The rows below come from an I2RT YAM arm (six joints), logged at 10 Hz.
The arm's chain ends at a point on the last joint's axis. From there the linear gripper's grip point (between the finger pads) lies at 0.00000 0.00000 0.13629 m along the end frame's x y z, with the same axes.
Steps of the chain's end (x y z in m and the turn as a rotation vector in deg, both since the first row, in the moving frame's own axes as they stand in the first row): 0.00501 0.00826 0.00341 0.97 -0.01 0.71; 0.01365 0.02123 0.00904 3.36 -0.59 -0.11; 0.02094 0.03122 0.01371 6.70 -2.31 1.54; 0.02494 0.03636 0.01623 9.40 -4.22 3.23; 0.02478 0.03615 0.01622 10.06 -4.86 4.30; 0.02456 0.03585 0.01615 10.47 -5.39 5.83; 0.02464 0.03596 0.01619 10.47 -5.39 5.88; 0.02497 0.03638 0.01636 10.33 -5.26 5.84; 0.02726 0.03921 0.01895 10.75 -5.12 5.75
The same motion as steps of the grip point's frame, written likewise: 0.00500 0.00595 0.00339 0.97 -0.01 0.71; 0.01224 0.01324 0.00880 3.36 -0.59 -0.11; 0.01567 0.01525 0.01267 6.70 -2.31 1.54; 0.01559 0.01385 0.01403 9.40 -4.22 3.23; 0.01420 0.01196 0.01364 10.06 -4.86 4.30; 0.01311 0.01051 0.01328 10.47 -5.39 5.83; 0.01320 0.01062 0.01332 10.47 -5.39 5.88; 0.01381 0.01138 0.01358 10.33 -5.26 5.84; 0.01647 0.01326 0.01602 10.75 -5.12 5.75
